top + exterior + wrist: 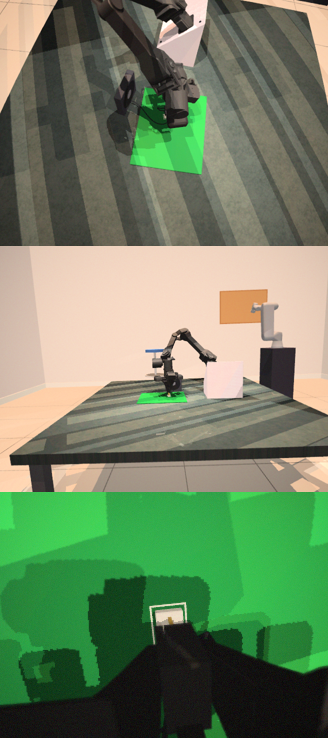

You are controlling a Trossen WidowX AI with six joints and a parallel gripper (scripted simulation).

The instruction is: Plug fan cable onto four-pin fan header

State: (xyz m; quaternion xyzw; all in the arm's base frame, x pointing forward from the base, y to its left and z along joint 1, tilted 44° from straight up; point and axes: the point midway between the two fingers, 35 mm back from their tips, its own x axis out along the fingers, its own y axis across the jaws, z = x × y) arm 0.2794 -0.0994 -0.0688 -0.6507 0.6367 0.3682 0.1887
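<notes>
Right now my gripper tip is 10 mm to the left of the dark fan plug and 10 mm below it. The rest, counted from my gripper tip: dark square fan: 160 mm to the right, 40 mm behind, 20 mm above; four-pin header: 40 mm below, 10 mm to the right; green board: 60 mm below, 50 mm ahead, 10 mm to the left.
</notes>
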